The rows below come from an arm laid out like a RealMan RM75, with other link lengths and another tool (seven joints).
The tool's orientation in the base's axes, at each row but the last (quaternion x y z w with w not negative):
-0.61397, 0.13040, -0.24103, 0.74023
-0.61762, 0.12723, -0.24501, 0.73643
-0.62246, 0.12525, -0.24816, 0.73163
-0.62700, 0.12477, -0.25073, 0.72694
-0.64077, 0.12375, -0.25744, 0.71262
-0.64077, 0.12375, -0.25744, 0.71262
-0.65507, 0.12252, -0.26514, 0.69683
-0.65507, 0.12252, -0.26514, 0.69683
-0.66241, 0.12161, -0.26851, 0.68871
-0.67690, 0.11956, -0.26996, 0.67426
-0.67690, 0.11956, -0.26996, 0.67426
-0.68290, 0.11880, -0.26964, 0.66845
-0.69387, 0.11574, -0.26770, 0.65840
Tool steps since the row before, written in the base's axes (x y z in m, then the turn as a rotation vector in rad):
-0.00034, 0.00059, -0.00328, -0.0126, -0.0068, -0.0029
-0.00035, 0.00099, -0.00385, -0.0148, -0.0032, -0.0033
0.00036, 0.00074, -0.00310, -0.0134, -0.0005, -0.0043
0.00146, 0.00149, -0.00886, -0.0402, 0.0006, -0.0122
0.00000, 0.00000, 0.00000, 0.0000, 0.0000, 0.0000
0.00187, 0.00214, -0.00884, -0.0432, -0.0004, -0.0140
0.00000, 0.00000, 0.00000, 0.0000, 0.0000, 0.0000
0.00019, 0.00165, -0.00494, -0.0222, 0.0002, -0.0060
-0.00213, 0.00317, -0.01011, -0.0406, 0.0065, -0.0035
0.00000, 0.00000, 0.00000, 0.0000, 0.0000, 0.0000
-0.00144, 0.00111, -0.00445, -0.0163, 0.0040, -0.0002
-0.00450, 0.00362, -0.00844, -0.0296, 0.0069, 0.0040
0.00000, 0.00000, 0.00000, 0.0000, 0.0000, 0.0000
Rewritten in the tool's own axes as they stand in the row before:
-0.00093, 0.00320, -0.00036, -0.0075, -0.0005, -0.0125
-0.00125, 0.00379, -0.00012, -0.0113, -0.0002, -0.0106
-0.00047, 0.00317, 0.00020, -0.0116, 0.0014, -0.0079
-0.00072, 0.00907, 0.00037, -0.0358, 0.0036, -0.0217
0.00000, 0.00000, 0.00000, 0.0000, 0.0000, 0.0000
-0.00092, 0.00912, 0.00145, -0.0381, 0.0047, -0.0243
0.00000, 0.00000, 0.00000, 0.0000, 0.0000, 0.0000
-0.00159, 0.00487, 0.00095, -0.0196, 0.0012, -0.0120
-0.00535, 0.00937, 0.00063, -0.0377, -0.0052, -0.0161
0.00000, 0.00000, 0.00000, 0.0000, 0.0000, 0.0000
-0.00268, 0.00399, -0.00006, -0.0156, -0.0033, -0.0052
-0.00738, 0.00707, 0.00037, -0.0272, -0.0103, -0.0096
0.00000, 0.00000, 0.00000, 0.0000, 0.0000, 0.0000

